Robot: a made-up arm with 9 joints. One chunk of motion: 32 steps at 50 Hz.
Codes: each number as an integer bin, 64 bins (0 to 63) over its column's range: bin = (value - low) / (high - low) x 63, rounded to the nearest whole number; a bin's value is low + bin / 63 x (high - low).
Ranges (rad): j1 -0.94..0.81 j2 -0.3..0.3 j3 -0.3..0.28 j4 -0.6..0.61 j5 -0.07..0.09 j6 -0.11..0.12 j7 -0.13..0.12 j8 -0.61..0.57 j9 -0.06..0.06
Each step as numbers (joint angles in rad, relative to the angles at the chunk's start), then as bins.
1 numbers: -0.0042 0.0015 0.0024 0.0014 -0.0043 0.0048 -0.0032 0.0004 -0.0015
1 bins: 34 32 33 31 26 31 32 33 31
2 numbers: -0.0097 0.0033 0.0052 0.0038 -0.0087 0.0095 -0.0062 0.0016 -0.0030
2 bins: 33 32 33 31 24 33 31 33 30
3 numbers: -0.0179 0.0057 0.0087 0.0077 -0.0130 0.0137 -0.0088 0.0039 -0.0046
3 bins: 33 32 34 32 22 34 31 33 29
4 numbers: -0.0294 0.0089 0.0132 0.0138 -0.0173 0.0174 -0.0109 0.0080 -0.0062
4 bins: 33 32 34 32 21 35 30 33 28
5 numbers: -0.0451 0.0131 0.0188 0.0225 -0.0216 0.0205 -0.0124 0.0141 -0.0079
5 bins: 32 33 35 32 19 36 30 33 27
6 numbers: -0.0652 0.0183 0.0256 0.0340 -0.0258 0.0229 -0.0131 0.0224 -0.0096
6 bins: 31 33 35 33 17 36 29 34 26
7 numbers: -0.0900 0.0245 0.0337 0.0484 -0.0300 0.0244 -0.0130 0.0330 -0.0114
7 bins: 31 34 36 34 16 37 29 34 26
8 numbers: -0.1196 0.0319 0.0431 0.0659 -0.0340 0.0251 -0.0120 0.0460 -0.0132
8 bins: 30 35 37 35 14 37 30 35 25
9 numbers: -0.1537 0.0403 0.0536 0.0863 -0.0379 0.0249 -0.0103 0.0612 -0.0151
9 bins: 28 36 38 36 13 37 30 36 24
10 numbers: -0.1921 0.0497 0.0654 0.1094 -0.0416 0.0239 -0.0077 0.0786 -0.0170
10 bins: 27 37 40 37 11 37 31 37 23
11 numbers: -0.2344 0.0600 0.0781 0.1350 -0.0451 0.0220 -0.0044 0.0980 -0.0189
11 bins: 25 38 41 38 10 36 32 38 22
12 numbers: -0.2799 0.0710 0.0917 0.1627 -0.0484 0.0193 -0.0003 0.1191 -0.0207
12 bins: 24 39 43 40 9 35 33 39 21
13 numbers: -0.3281 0.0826 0.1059 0.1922 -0.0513 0.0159 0.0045 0.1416 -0.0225
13 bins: 22 40 44 41 7 34 34 40 20
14 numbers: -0.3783 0.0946 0.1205 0.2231 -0.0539 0.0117 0.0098 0.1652 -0.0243
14 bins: 20 41 46 43 6 33 35 41 19
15 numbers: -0.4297 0.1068 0.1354 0.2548 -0.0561 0.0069 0.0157 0.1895 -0.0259
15 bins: 18 43 47 45 5 32 37 43 18
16 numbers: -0.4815 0.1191 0.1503 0.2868 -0.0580 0.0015 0.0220 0.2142 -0.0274
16 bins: 17 44 49 46 5 31 38 44 17
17 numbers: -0.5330 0.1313 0.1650 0.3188 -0.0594 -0.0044 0.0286 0.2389 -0.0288
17 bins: 15 45 51 48 4 29 40 45 16
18 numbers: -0.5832 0.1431 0.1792 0.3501 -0.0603 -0.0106 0.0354 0.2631 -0.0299
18 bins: 13 47 52 49 4 27 42 47 16
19 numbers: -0.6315 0.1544 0.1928 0.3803 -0.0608 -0.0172 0.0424 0.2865 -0.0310
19 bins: 11 48 54 51 4 25 43 48 15
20 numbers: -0.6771 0.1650 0.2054 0.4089 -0.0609 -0.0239 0.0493 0.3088 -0.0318
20 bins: 9 49 55 53 4 24 45 49 15
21 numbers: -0.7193 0.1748 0.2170 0.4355 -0.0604 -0.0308 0.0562 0.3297 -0.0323
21 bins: 8 50 56 54 4 22 47 50 15
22 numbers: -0.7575 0.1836 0.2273 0.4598 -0.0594 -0.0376 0.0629 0.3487 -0.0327
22 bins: 7 51 57 55 4 20 49 51 14
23 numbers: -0.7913 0.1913 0.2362 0.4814 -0.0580 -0.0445 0.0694 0.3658 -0.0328
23 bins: 5 52 58 56 5 18 50 52 14
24 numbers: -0.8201 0.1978 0.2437 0.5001 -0.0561 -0.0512 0.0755 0.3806 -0.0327
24 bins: 4 52 59 57 5 16 52 53 14
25 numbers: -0.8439 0.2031 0.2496 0.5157 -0.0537 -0.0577 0.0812 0.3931 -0.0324
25 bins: 3 53 60 58 6 14 53 54 14
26 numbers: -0.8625 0.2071 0.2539 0.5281 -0.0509 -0.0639 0.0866 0.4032 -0.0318
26 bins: 3 53 60 59 8 13 55 54 15
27 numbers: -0.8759 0.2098 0.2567 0.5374 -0.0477 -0.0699 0.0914 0.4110 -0.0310
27 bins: 2 54 60 59 9 11 56 55 15
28 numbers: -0.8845 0.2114 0.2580 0.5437 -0.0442 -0.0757 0.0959 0.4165 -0.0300
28 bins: 2 54 61 60 10 9 57 55 16
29 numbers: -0.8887 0.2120 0.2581 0.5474 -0.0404 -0.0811 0.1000 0.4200 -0.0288
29 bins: 2 54 61 60 12 8 58 55 16
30 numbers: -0.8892 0.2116 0.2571 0.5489 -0.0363 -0.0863 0.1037 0.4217 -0.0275
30 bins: 2 54 61 60 13 6 59 55 17
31 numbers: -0.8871 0.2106 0.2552 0.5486 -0.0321 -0.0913 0.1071 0.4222 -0.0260
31 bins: 2 54 60 60 15 5 60 55 18
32 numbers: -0.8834 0.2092 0.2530 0.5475 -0.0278 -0.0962 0.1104 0.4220 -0.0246
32 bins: 2 53 60 60 17 4 61 55 19
